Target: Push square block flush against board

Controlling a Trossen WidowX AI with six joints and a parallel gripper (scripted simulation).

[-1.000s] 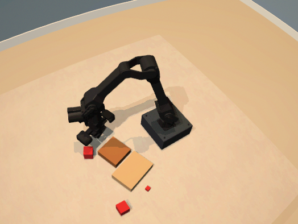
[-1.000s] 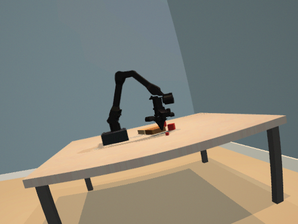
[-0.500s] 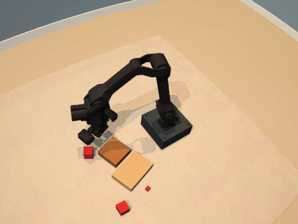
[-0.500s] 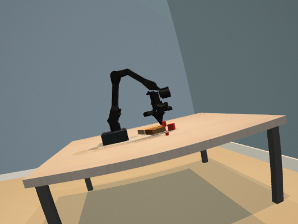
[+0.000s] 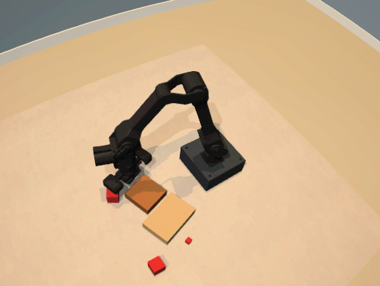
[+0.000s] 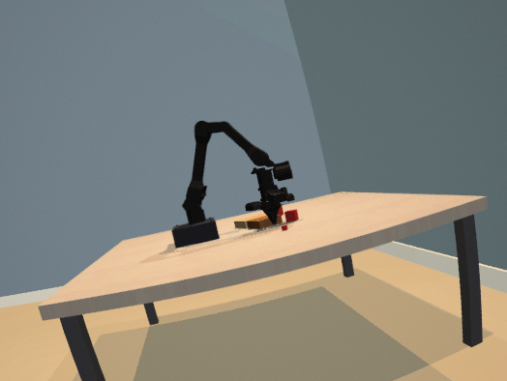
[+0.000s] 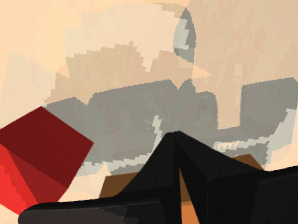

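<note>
My gripper tip is now 70 mm to the right of the square block, 30 mm past it and 10 mm below it. From my gripper tip the other things lie so: board (190 mm to the left, 50 mm behind, 10 mm above).
</note>
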